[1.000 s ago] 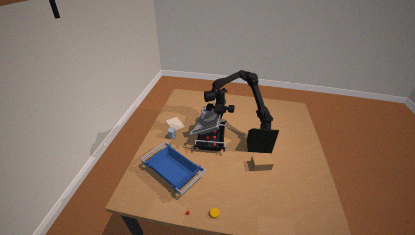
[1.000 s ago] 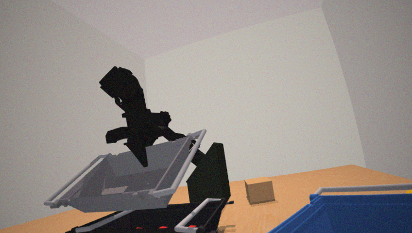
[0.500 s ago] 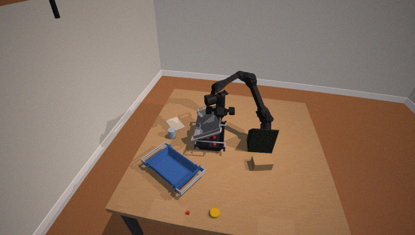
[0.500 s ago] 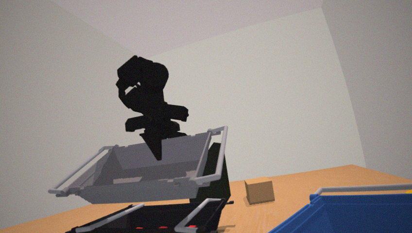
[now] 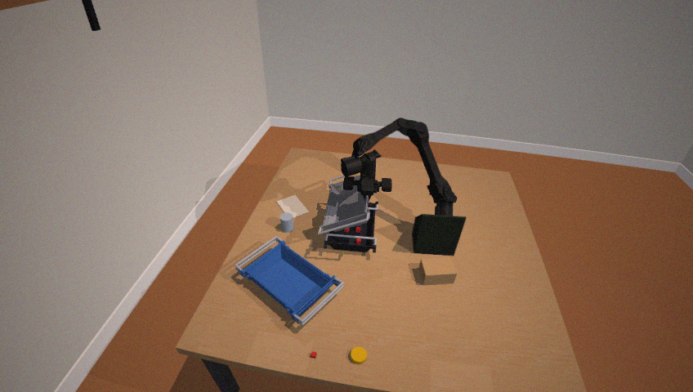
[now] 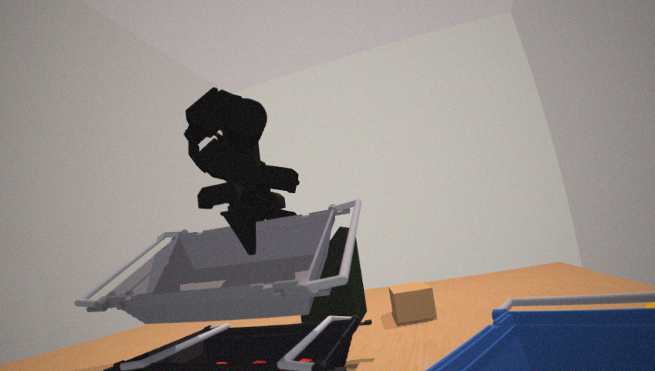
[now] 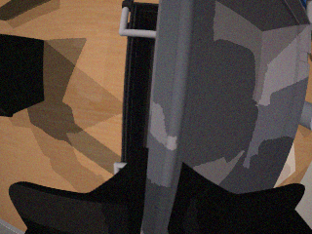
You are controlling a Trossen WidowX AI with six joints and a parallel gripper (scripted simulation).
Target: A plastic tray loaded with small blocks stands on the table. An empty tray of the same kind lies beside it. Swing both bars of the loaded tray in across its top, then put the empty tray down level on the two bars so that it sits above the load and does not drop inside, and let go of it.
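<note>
The grey tray is 80 mm ahead of my gripper tip. From my gripper tip the other things lie so: grey cylinder 340 mm ahead, 30 mm to the left, 140 mm below; cardboard box 300 mm behind, 200 mm to the left, 150 mm below; paper sheet 360 mm ahead, 120 mm to the right, 180 mm below.
</note>
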